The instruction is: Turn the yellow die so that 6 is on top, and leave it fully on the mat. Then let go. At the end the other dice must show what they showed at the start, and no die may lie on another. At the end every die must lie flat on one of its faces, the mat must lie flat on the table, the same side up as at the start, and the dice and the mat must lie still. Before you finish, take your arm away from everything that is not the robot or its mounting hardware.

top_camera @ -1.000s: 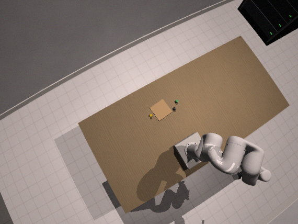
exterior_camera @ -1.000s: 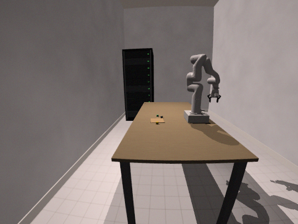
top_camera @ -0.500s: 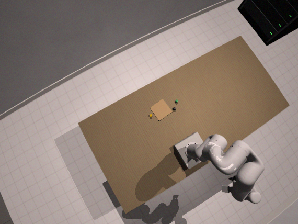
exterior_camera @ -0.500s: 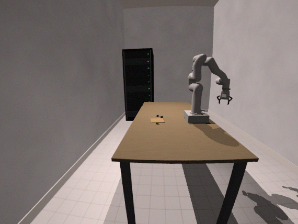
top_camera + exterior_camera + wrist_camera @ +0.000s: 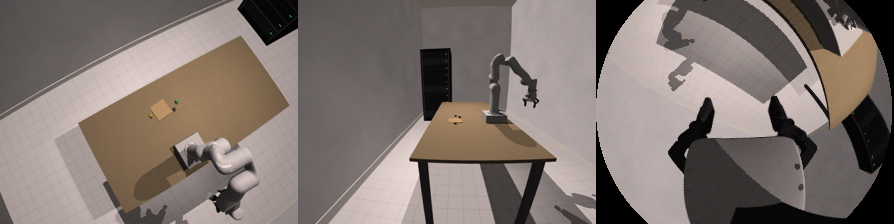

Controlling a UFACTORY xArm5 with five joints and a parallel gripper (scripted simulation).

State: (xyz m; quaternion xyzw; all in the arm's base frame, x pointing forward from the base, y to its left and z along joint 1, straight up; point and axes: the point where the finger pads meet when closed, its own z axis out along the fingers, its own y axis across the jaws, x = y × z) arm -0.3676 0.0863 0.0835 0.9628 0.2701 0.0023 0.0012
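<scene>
The yellow die is 79 cm ahead of my hand and 15 cm below it. Also, from my hand: green die (76 cm ahead, 26 cm to the right, 15 cm below); then black die (72 cm ahead, 20 cm to the right, 15 cm below); then tan mat (78 cm ahead, 10 cm to the right, 16 cm below).
</scene>
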